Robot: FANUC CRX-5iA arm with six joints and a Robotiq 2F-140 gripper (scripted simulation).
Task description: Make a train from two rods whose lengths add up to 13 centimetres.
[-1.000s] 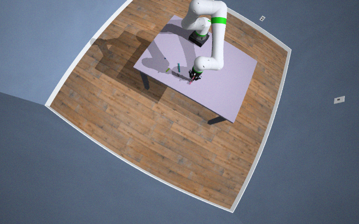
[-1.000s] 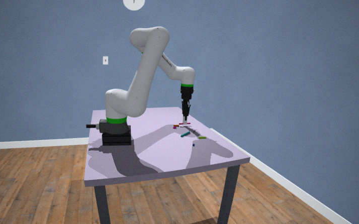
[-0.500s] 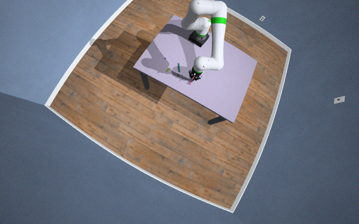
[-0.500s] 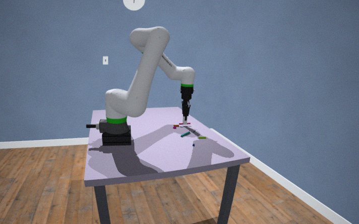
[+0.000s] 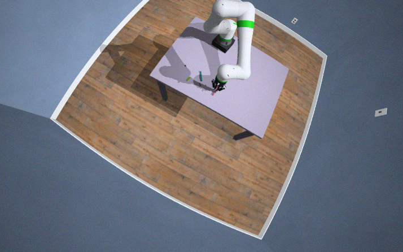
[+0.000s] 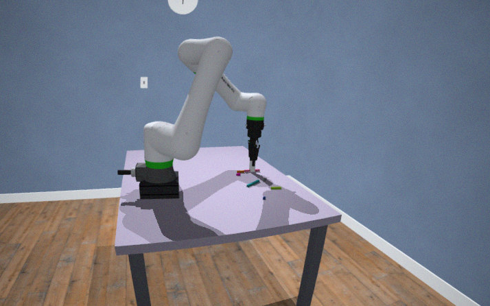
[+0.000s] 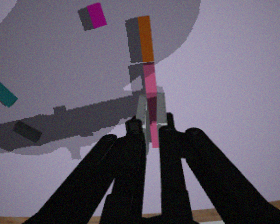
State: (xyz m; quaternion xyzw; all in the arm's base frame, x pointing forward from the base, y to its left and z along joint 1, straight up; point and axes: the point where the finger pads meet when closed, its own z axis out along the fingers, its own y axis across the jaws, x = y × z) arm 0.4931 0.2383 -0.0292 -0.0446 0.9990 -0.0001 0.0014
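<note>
Right now the pink rod is 3 cm below my hand. Round my hand: orange rod (7 cm behind, 3 cm below, 1 cm to the right); grey rod (14 cm to the right, 3 cm below, 3 cm ahead); magenta rod (9 cm behind, 5 cm to the right, 3 cm below).
</note>
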